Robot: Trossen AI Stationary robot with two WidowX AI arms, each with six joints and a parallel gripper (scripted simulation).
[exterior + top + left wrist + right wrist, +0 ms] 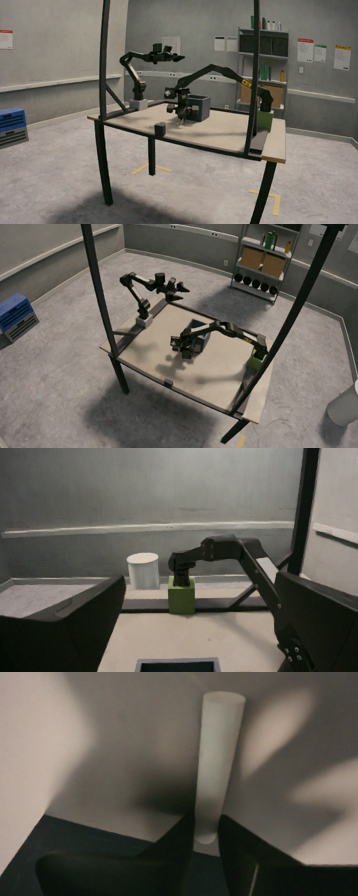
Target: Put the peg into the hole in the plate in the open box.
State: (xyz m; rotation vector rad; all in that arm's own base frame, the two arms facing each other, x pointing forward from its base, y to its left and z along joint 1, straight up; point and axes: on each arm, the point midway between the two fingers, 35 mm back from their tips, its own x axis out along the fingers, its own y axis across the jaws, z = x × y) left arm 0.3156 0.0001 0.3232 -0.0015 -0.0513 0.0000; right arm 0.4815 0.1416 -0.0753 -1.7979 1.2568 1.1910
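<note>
Right now the peg is 2 cm behind my right hand and 3 cm below it.
</note>
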